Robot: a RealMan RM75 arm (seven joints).
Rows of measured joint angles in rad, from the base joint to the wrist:
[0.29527 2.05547 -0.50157 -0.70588 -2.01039 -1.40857 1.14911]
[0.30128 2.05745 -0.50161 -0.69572 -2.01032 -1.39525 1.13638]
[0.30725 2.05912 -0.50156 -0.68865 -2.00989 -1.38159 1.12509]
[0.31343 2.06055 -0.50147 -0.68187 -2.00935 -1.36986 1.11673]
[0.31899 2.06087 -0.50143 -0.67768 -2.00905 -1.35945 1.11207]
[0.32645 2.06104 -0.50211 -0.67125 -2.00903 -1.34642 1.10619]
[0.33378 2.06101 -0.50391 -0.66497 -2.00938 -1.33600 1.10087]
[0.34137 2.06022 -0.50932 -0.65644 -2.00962 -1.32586 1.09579]
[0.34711 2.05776 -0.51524 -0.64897 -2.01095 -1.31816 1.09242]
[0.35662 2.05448 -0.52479 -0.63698 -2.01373 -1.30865 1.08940]
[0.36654 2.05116 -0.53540 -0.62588 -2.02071 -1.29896 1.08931]
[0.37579 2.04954 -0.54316 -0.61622 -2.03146 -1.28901 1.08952]
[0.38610 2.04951 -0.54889 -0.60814 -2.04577 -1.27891 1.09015]
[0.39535 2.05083 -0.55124 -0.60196 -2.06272 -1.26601 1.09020]
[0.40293 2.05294 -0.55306 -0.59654 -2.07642 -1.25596 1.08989]
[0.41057 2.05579 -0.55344 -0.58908 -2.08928 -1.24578 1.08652]
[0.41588 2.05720 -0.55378 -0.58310 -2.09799 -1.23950 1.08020]
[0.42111 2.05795 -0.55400 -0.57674 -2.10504 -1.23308 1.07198]
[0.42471 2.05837 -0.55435 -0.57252 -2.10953 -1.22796 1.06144]
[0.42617 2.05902 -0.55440 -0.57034 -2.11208 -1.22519 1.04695]
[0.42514 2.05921 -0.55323 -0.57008 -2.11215 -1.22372 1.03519]
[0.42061 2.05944 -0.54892 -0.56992 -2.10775 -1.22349 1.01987]
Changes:
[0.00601 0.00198 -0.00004 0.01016 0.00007 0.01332 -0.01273]
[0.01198 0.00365 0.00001 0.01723 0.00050 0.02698 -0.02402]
[0.01816 0.00508 0.00010 0.02401 0.00104 0.03871 -0.03238]
[0.02372 0.00540 0.00014 0.02820 0.00134 0.04912 -0.03704]
[0.03118 0.00557 -0.00054 0.03463 0.00136 0.06215 -0.04292]
[0.03851 0.00554 -0.00234 0.04091 0.00101 0.07257 -0.04824]
[0.04610 0.00475 -0.00775 0.04944 0.00077 0.08271 -0.05332]
[0.05184 0.00229 -0.01367 0.05691 -0.00056 0.09041 -0.05669]
[0.06135 -0.00099 -0.02322 0.06890 -0.00334 0.09992 -0.05971]
[0.07127 -0.00431 -0.03383 0.08000 -0.01032 0.10961 -0.05980]
[0.08052 -0.00593 -0.04159 0.08966 -0.02107 0.11956 -0.05959]
[0.09083 -0.00596 -0.04732 0.09774 -0.03538 0.12966 -0.05896]
[0.10008 -0.00464 -0.04967 0.10392 -0.05233 0.14256 -0.05891]
[0.10766 -0.00253 -0.05149 0.10934 -0.06603 0.15261 -0.05922]
[0.11530 0.00032 -0.05187 0.11680 -0.07889 0.16279 -0.06259]
[0.12061 0.00173 -0.05221 0.12278 -0.08760 0.16907 -0.06891]
[0.12584 0.00248 -0.05243 0.12914 -0.09465 0.17549 -0.07713]
[0.12944 0.00290 -0.05278 0.13336 -0.09914 0.18061 -0.08767]
[0.13090 0.00355 -0.05283 0.13554 -0.10169 0.18338 -0.10216]
[0.12987 0.00374 -0.05166 0.13580 -0.10176 0.18485 -0.11392]
[0.12534 0.00397 -0.04735 0.13596 -0.09736 0.18508 -0.12924]

